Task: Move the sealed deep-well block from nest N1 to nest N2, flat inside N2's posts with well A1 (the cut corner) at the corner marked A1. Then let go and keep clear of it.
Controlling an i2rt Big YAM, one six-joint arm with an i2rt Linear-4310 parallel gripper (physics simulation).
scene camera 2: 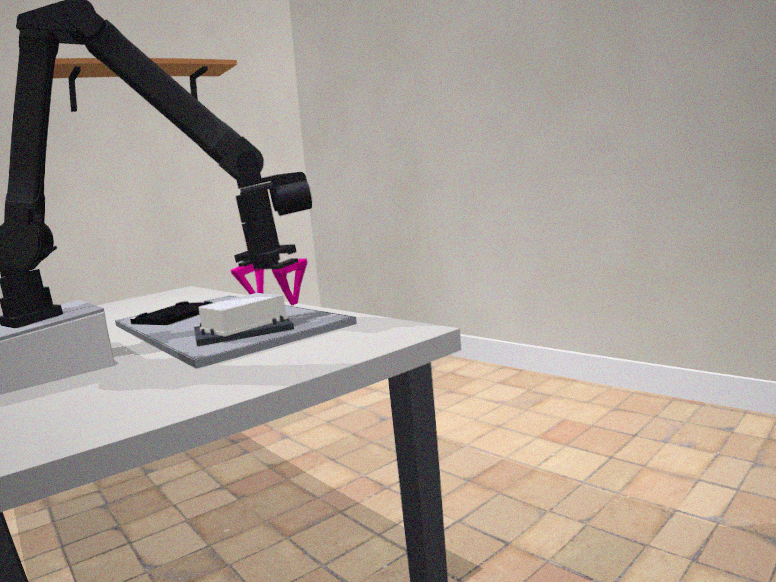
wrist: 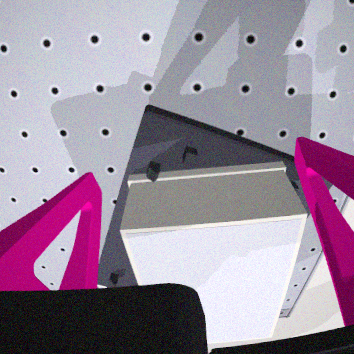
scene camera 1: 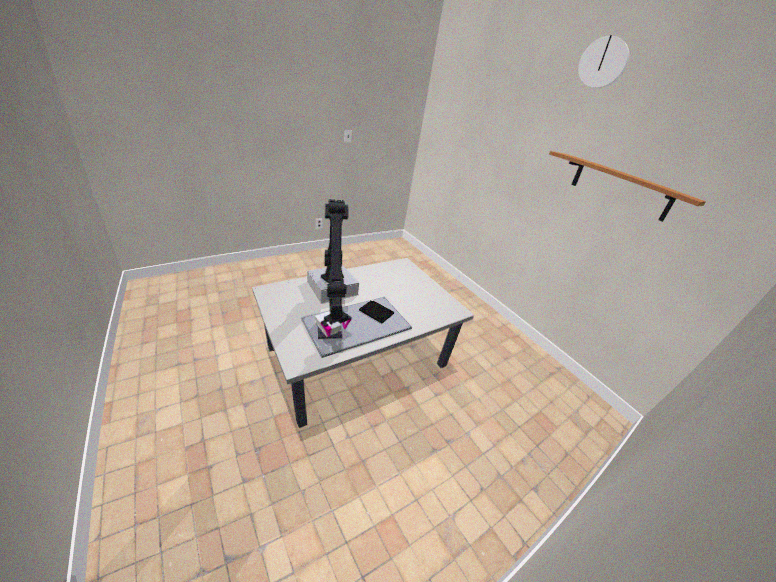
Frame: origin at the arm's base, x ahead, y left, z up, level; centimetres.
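Where they show: gripper, fingertip midpoint: [scene camera 2: 276,303] [wrist: 193,165] [scene camera 1: 336,332]; arm's base at its link origin: [scene camera 2: 31,319].
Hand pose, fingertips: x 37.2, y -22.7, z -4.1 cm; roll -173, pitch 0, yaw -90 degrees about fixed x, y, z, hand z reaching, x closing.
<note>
Things, the pixels of their top centre, and the offset from my fingertips. Level surfaces: height alone.
- white deep-well block at its top centre: [wrist: 215,300] [scene camera 2: 240,300] [scene camera 1: 327,320] dx -7.9, dy +0.0, dz +2.2 cm
- dark nest at its top centre: [wrist: 196,258] [scene camera 2: 240,318] [scene camera 1: 329,324] dx -7.8, dy +1.0, dz -1.0 cm
- white table at its surface level: dz -4.5 cm
The white deep-well block [scene camera 1: 335,329] [scene camera 2: 244,315] [wrist: 215,270] is at one dark nest [scene camera 1: 329,335] [scene camera 2: 244,336] [wrist: 155,127]. In the wrist view it looks turned relative to the nest plate, with small posts showing beside its near end. Whether it lies fully flat is unclear. The cut corner cannot be made out. The other, black nest [scene camera 1: 376,311] [scene camera 2: 169,313] bears no block. No N1 or N2 label is readable. My gripper [scene camera 1: 337,326] [scene camera 2: 275,298] [wrist: 193,165] is open and empty, its magenta fingers wide apart, low near the block's end, one toward each side of it.
Both nests are on a grey perforated board [scene camera 1: 376,330] [scene camera 2: 325,319] [wrist: 75,65] on the white table [scene camera 1: 432,294] [scene camera 2: 156,400]. The arm's grey base block [scene camera 1: 344,289] [scene camera 2: 56,350] stands behind the board. The black nest is beside the block's nest.
</note>
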